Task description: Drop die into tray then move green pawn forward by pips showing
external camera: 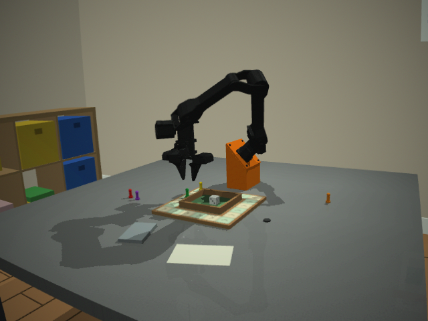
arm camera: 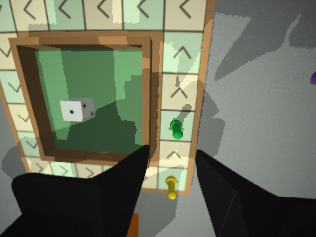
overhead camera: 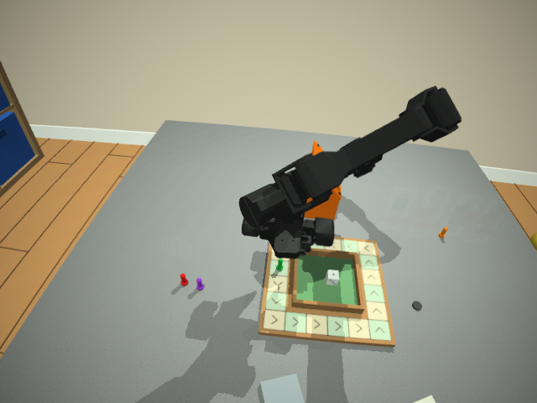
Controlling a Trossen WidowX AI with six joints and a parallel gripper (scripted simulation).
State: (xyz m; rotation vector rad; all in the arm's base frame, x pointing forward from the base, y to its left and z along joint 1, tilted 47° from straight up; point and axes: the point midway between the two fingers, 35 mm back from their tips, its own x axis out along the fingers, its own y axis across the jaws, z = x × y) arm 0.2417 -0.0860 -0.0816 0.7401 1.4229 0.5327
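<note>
Right now the green pawn is 50 mm below my gripper tip and 10 mm to the right of it. From my gripper tip the other things lie so: purple pawn (190 mm to the right, 60 mm below, 60 mm ahead); white die (120 mm to the left, 50 mm below, 30 mm ahead); yellow pawn (90 mm behind, 50 mm below).
</note>
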